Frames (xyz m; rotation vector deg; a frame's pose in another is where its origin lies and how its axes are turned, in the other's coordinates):
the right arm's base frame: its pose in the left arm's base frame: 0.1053 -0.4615 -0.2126 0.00 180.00 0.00
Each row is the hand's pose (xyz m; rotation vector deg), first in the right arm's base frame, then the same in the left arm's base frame.
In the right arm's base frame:
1: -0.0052 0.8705 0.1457 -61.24 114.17 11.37
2: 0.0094 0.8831 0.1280 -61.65 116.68 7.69
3: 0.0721 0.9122 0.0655 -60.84 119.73 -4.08
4: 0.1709 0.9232 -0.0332 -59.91 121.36 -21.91
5: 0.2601 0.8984 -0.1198 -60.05 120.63 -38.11
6: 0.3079 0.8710 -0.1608 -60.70 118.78 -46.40
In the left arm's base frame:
1: 0.1105 0.4090 -0.3583 -9.76 -51.97 -52.54
2: 0.0959 0.4216 -0.3406 -6.52 -49.68 -52.27
3: 0.0332 0.4507 -0.2781 3.41 -47.29 -50.90
4: -0.0656 0.4617 -0.1794 18.12 -44.55 -49.55
5: -0.1548 0.4369 -0.0928 31.32 -41.85 -49.36
6: -0.2026 0.4095 -0.0518 38.18 -40.89 -49.95

